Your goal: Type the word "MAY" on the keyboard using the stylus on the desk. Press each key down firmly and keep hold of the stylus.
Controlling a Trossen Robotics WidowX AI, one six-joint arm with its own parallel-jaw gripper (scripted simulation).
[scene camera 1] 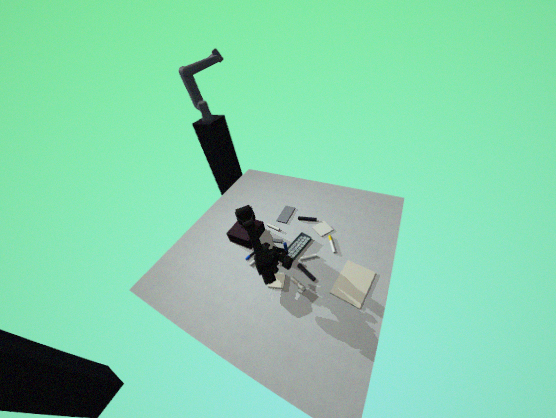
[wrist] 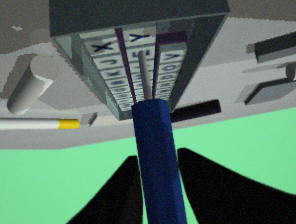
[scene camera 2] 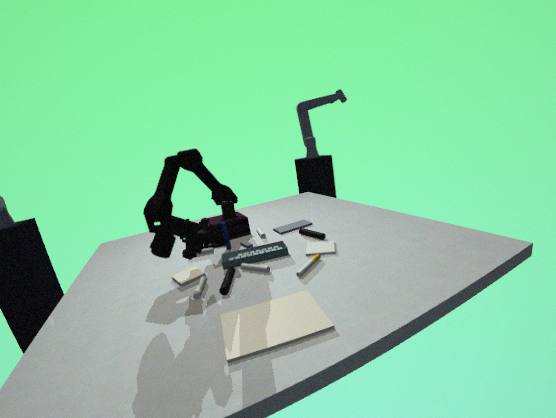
Observation:
I see my gripper (scene camera 2: pixel 227 241).
My gripper shows as well in the wrist view (wrist: pixel 158 160).

